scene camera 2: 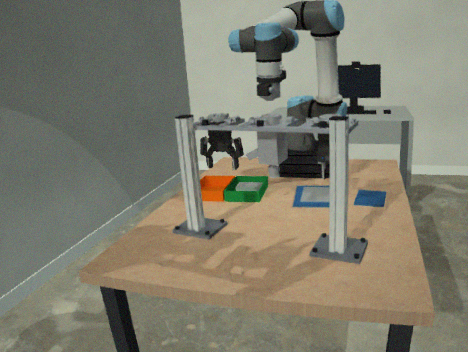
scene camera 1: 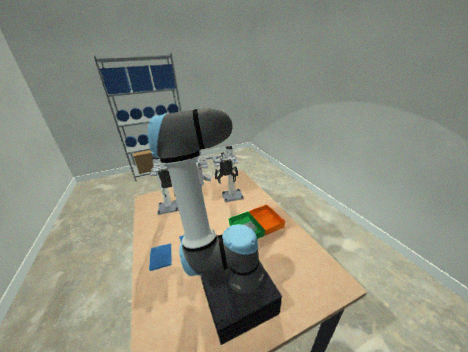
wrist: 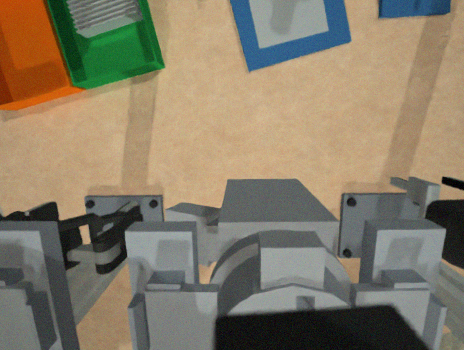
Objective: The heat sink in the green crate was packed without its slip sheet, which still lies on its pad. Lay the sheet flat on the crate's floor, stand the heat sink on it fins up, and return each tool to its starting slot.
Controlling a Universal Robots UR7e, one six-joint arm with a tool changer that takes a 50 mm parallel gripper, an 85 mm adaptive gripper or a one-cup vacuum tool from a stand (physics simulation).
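Where they show: arm's base, origin of the base link: (scene camera 2: 299, 146) (scene camera 1: 245, 274).
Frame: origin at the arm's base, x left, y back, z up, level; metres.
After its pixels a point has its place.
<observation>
The grey heat sink (scene camera 1: 251, 226) @[x -0.139, y -0.332, z -0.085 m] (scene camera 2: 249, 187) @[x -0.095, y -0.360, z -0.086 m] (wrist: 106, 14) @[x -0.104, y -0.349, z -0.091 m] lies in the green crate (scene camera 2: 243, 195) @[x -0.085, y -0.438, z -0.090 m] (wrist: 118, 75) @[x -0.092, y -0.440, z -0.086 m], its ridged fins showing in the wrist view. The light grey slip sheet (scene camera 2: 314, 194) @[x 0.160, y -0.326, z -0.104 m] (wrist: 291, 22) @[x 0.178, y -0.370, z -0.105 m] lies flat on its blue-rimmed pad (scene camera 2: 298, 203) @[x 0.127, y -0.424, z -0.106 m] (wrist: 297, 58) @[x 0.187, y -0.421, z -0.109 m]. The arm's wrist end (scene camera 2: 268, 89) carries no gripper or cup and is above the tool stand's level. On the stand (scene camera 2: 189, 175) @[x -0.111, y -0.741, z 0.081 m] hang the adaptive gripper (scene camera 2: 221, 159) with its fingers spread, the grey vacuum tool (scene camera 2: 272, 147) @[x 0.127, y -0.652, z 0.156 m] (wrist: 272, 200) @[x 0.114, y -0.569, z 0.168 m] in the middle, and the parallel gripper (scene camera 2: 323, 167), partly behind a post.
An orange crate (scene camera 1: 268, 220) @[x -0.265, y -0.377, z -0.114 m] (scene camera 2: 215, 188) @[x -0.266, y -0.335, z -0.114 m] (wrist: 32, 45) @[x -0.247, y -0.378, z -0.113 m] adjoins the green crate. A blue square (scene camera 1: 160, 257) @[x 0.368, y -0.282, z -0.106 m] (scene camera 2: 370, 198) @[x 0.370, y -0.312, z -0.107 m] (wrist: 415, 7) @[x 0.369, y -0.353, z -0.107 m] lies beyond the pad. The stand's posts rise from grey base plates (scene camera 2: 350, 250) @[x 0.374, y -0.725, z -0.105 m] (wrist: 351, 225) @[x 0.286, y -0.704, z -0.104 m]. The stand's tool holders fill the wrist view's lower part.
</observation>
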